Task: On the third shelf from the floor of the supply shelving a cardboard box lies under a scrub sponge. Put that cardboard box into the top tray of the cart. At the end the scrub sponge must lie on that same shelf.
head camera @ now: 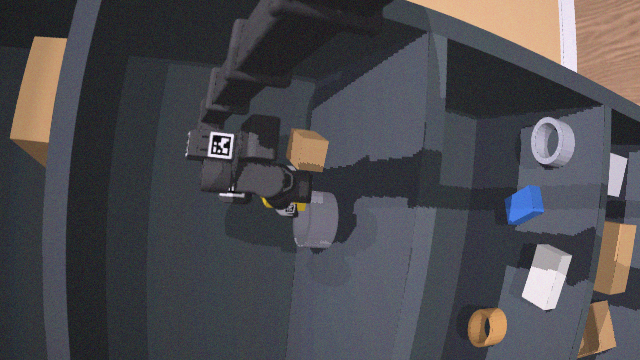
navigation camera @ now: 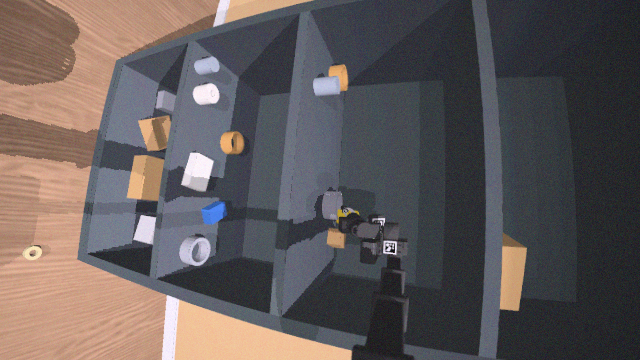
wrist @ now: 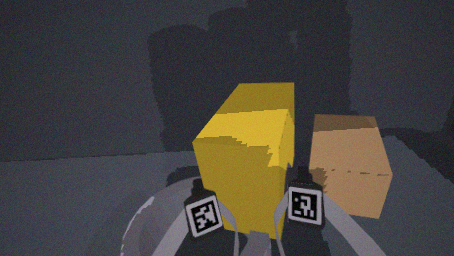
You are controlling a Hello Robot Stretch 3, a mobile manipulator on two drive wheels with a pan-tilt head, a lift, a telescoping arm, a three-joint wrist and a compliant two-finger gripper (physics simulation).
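Frame: origin at the robot's base, x right, y ahead, z up, level; metres.
Where they show: gripper, fingertip midpoint: [navigation camera: 342, 216].
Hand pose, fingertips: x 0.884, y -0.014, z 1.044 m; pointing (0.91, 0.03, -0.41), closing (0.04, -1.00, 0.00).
After its pixels a point has its place.
The cardboard box [head camera: 307, 150] {y -0.096, x 0.881, z 1.029 m} [navigation camera: 336, 238] {y -0.095, x 0.881, z 1.027 m} [wrist: 350, 170] {y -0.089, x 0.884, z 1.041 m}, a small tan block, sits uncovered on the third shelf [head camera: 360, 310] {y 0.159, x 0.673, z 0.991 m} [navigation camera: 312, 150] {y 0.194, x 0.677, z 0.991 m}. My gripper [head camera: 295, 204] {y -0.014, x 0.884, z 1.044 m} [navigation camera: 346, 215] {y -0.014, x 0.884, z 1.044 m} [wrist: 252, 177] {y -0.014, x 0.884, z 1.044 m} is shut on the yellow scrub sponge [head camera: 301, 206] {y 0.007, x 0.846, z 1.042 m} [navigation camera: 354, 212] [wrist: 245, 175] {y -0.012, x 0.841, z 1.086 m}, beside the box. In the wrist view the box is to the right of the sponge, apart from it. The sponge overlaps a grey ring in the head and navigation views; whether they touch I cannot tell. The wrist partly hides the sponge in the head view. The cart does not show.
The wide grey ring [head camera: 316, 220] {y 0.028, x 0.797, z 1.030 m} [navigation camera: 331, 204] {y 0.033, x 0.797, z 1.025 m} [wrist: 145, 225] {y 0.066, x 0.851, z 1.037 m} stands next to the box. Farther along that shelf are a blue-grey cylinder [navigation camera: 326, 86] {y 0.382, x 0.653, z 1.032 m} and an orange ring [navigation camera: 341, 75] {y 0.492, x 0.795, z 1.039 m}. Lower shelves hold boxes and rolls. A large tan box [head camera: 37, 90] {y -0.113, x 0.673, z 1.518 m} [navigation camera: 512, 275] {y -0.109, x 0.672, z 1.523 m} stands one shelf up.
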